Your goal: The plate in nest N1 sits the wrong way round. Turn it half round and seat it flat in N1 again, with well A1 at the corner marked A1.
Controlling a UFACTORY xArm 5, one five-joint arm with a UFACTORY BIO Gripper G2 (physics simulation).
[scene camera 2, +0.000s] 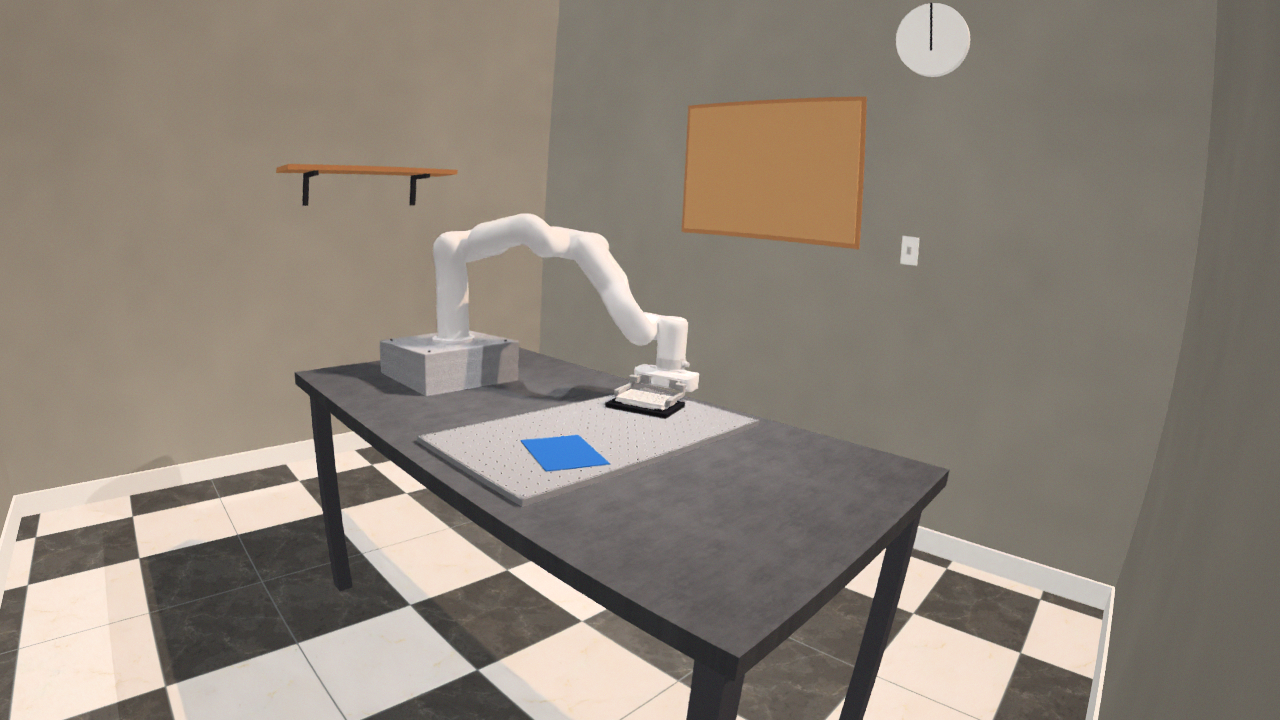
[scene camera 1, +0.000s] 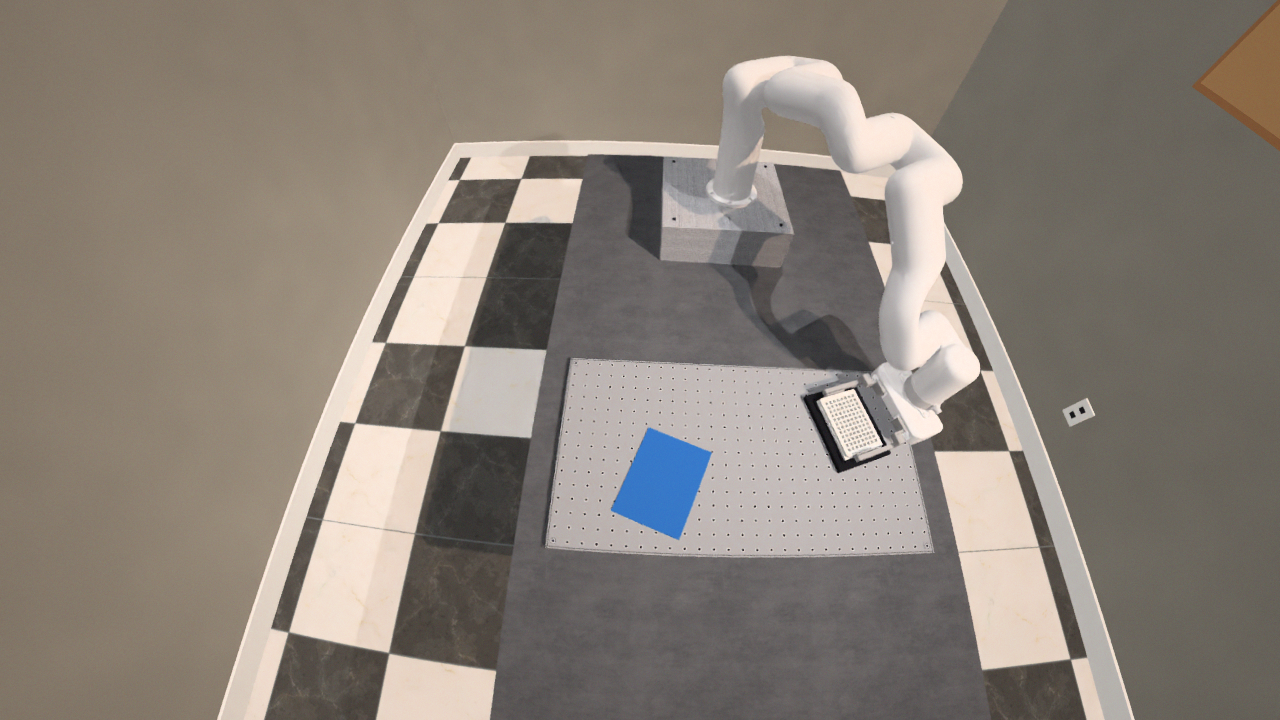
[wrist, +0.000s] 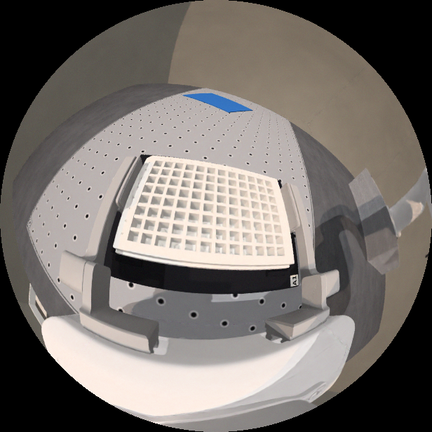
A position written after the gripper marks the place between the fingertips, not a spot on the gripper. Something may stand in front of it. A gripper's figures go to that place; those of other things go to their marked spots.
Scene:
The gripper [scene camera 2: 641, 398] is 1.54 m from the lens. A white well plate [scene camera 2: 631, 397] is 1.55 m from the lens. A flat blue rectangle [scene camera 2: 566, 452] is 1.25 m from the lens. The marked spots on the flat blue rectangle and the white well plate are 0.36 m apart.

